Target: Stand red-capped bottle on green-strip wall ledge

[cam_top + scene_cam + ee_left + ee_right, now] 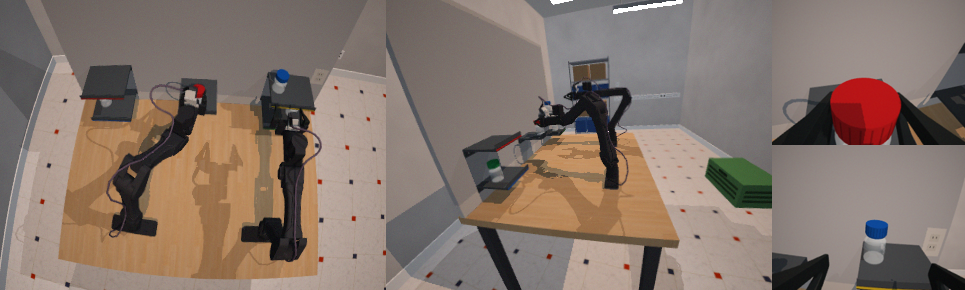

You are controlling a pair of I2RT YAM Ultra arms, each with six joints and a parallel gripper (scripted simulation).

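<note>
Right now the red-capped bottle is 1 cm behind my left hand and 5 cm below it. Round my left hand: yellow-capped bottle (5 cm ahead, 44 cm to the right, 15 cm below); blue-capped bottle (5 cm ahead, 33 cm to the right, 5 cm above); green-capped bottle (4 cm ahead, 44 cm to the left, 15 cm below).
My right gripper is now 330 mm to the right of the red-capped bottle, 180 mm above it and 130 mm short of it. Also, from my right hand: yellow-capped bottle 280 mm below, 190 mm ahead, 110 mm to the right; then blue-capped bottle 180 mm ahead, 90 mm below; then green-capped bottle 770 mm to the left, 280 mm below, 170 mm ahead.
</note>
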